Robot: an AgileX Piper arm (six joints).
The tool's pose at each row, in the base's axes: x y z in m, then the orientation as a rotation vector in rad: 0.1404 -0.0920 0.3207 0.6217 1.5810 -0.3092; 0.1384 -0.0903 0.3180 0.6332 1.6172 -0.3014; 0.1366 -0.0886 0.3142 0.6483 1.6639 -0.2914; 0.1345 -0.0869 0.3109 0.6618 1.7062 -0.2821; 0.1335 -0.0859 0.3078 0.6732 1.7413 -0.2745; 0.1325 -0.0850 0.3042 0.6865 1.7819 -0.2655; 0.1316 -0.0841 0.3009 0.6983 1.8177 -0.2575; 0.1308 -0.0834 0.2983 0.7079 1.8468 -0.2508; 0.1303 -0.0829 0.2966 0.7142 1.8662 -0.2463; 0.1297 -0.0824 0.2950 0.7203 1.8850 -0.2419; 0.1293 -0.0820 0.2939 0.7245 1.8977 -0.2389; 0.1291 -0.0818 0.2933 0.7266 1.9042 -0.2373
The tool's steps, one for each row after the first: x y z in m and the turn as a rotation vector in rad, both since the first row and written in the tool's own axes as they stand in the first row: 0.0030 -0.0002 -0.0023 0.0031 0.0380 0.0000; 0.0071 -0.0004 -0.0042 0.0074 0.0871 0.0000; 0.0107 -0.0008 -0.0065 0.0112 0.1316 -0.0001; 0.0139 -0.0010 -0.0075 0.0148 0.1685 -0.0002; 0.0176 -0.0015 -0.0084 0.0189 0.2112 -0.0002; 0.0210 -0.0018 -0.0093 0.0227 0.2490 -0.0003; 0.0237 -0.0021 -0.0100 0.0258 0.2796 -0.0003; 0.0255 -0.0022 -0.0105 0.0278 0.3001 -0.0003; 0.0272 -0.0024 -0.0111 0.0297 0.3199 -0.0004; 0.0283 -0.0025 -0.0115 0.0311 0.3333 -0.0004; 0.0290 -0.0026 -0.0117 0.0317 0.3402 -0.0004
